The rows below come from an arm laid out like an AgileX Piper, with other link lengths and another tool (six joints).
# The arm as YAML. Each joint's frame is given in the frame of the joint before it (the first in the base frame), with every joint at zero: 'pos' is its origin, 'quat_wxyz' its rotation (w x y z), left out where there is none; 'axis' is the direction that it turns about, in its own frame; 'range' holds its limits. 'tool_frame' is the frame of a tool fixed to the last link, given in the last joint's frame.
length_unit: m
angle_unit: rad
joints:
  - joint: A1
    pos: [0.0, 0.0, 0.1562]
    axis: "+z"
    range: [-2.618, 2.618]
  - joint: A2
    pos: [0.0, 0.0, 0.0]
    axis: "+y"
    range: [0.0, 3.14]
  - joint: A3
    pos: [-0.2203, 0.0, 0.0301]
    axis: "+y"
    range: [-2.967, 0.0]
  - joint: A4
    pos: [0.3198, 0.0, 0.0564]
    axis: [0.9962, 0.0, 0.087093]
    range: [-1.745, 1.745]
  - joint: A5
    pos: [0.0, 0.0, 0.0]
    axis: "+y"
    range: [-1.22, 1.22]
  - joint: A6
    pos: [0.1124, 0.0, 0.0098]
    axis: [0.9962, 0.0, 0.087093]
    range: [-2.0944, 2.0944]
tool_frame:
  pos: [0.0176, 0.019, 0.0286]
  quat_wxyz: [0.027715, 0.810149, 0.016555, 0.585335]
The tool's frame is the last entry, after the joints.
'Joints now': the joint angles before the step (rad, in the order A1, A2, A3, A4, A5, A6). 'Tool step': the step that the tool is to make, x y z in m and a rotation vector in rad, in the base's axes. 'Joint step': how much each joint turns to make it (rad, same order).
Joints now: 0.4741, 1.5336, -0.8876, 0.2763, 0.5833, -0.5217
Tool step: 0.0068, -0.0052, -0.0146, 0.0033, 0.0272, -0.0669
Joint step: -0.0141, 0.0447, -0.0013, -0.0036, -0.0295, 0.0537
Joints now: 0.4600, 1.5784, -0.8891, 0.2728, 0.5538, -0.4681
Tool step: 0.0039, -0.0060, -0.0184, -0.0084, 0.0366, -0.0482
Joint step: -0.0144, 0.0516, -0.0006, -0.0026, -0.0199, 0.0343
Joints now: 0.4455, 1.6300, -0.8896, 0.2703, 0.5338, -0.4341
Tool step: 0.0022, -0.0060, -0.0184, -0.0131, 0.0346, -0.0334
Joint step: -0.0137, 0.0515, -0.0016, -0.0020, -0.0162, 0.0191
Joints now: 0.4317, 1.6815, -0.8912, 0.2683, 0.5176, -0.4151
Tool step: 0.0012, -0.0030, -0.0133, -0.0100, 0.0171, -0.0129
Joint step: -0.0067, 0.0400, -0.0034, 0.0003, -0.0178, 0.0026
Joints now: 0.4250, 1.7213, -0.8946, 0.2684, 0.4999, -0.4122
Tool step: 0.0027, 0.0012, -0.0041, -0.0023, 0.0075, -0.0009
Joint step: -0.0002, 0.0251, -0.0174, 0.0015, 0.0001, -0.0003
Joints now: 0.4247, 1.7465, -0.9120, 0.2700, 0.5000, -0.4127
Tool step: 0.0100, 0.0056, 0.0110, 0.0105, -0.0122, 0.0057
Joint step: 0.0003, 0.0099, -0.0502, 0.0001, 0.0258, -0.0004
